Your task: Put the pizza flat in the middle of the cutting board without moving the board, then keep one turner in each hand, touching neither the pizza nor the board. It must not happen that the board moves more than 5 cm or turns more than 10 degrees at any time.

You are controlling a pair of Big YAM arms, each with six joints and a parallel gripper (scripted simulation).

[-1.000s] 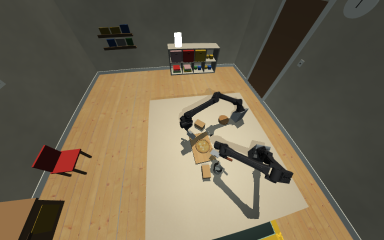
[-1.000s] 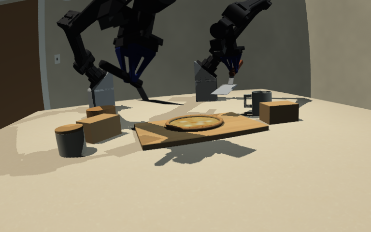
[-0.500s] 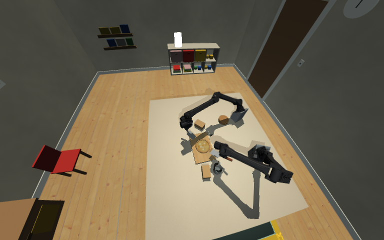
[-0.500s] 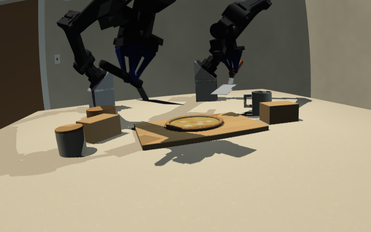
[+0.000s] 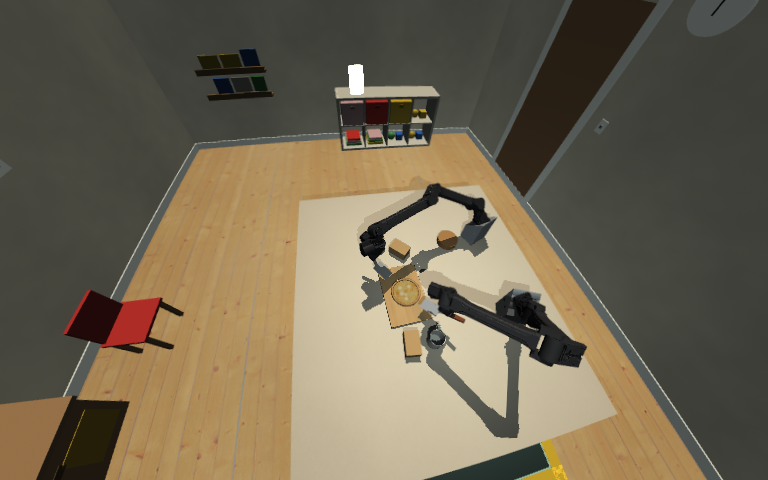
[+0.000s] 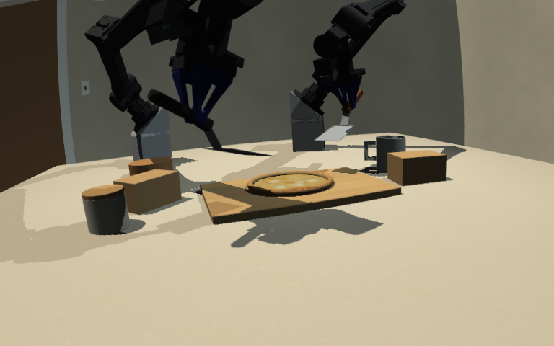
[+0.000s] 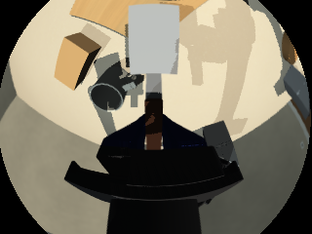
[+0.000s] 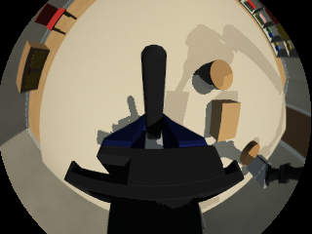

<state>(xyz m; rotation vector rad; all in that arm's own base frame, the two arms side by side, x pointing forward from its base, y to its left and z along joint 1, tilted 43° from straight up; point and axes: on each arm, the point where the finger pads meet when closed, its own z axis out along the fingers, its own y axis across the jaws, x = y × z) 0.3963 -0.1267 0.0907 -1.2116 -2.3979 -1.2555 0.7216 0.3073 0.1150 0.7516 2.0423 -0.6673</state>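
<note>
Now: right hand 1 cm to the right of the black-handled turner, 1 cm past it and 1 cm above it. The rest, counted from my right hand: pizza (19 cm behind, 18 cm to the left, 15 cm below); cutting board (18 cm to the left, 17 cm below, 17 cm behind); lidded canister (18 cm to the right, 14 cm below, 7 cm behind).
The brown-handled turner is 3 cm below my left hand, 2 cm to the right of it and 2 cm ahead of it. From my left hand the other things lie so: pizza 20 cm to the right, 16 cm ahead, 15 cm below; then cutting board 20 cm to the right, 17 cm ahead, 16 cm below; then black-handled turner 37 cm to the right, 34 cm ahead, 1 cm below.
</note>
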